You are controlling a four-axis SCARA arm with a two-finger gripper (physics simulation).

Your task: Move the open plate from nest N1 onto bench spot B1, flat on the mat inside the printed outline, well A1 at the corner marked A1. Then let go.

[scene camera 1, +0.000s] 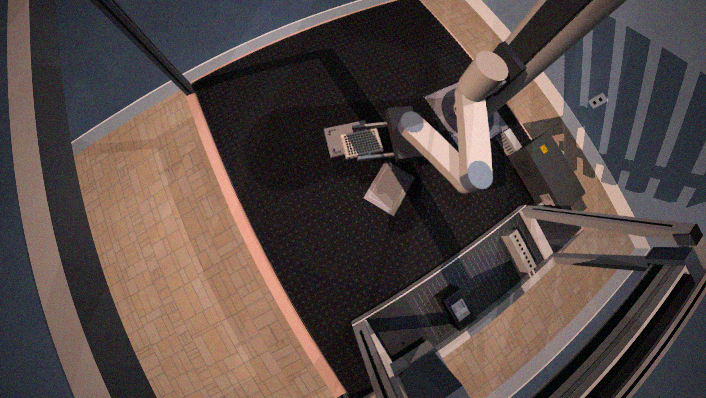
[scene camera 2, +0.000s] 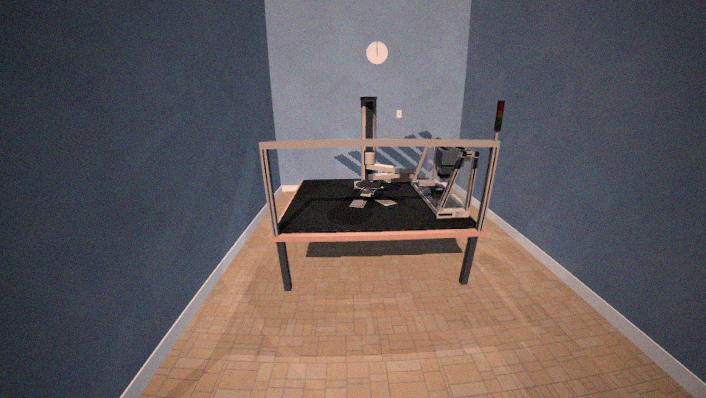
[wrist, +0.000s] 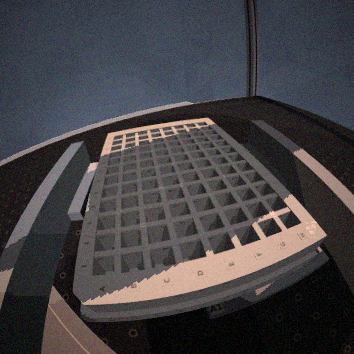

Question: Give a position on a plate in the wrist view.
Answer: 180, 216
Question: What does my gripper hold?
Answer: A plate.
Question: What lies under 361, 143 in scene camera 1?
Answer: A plate.
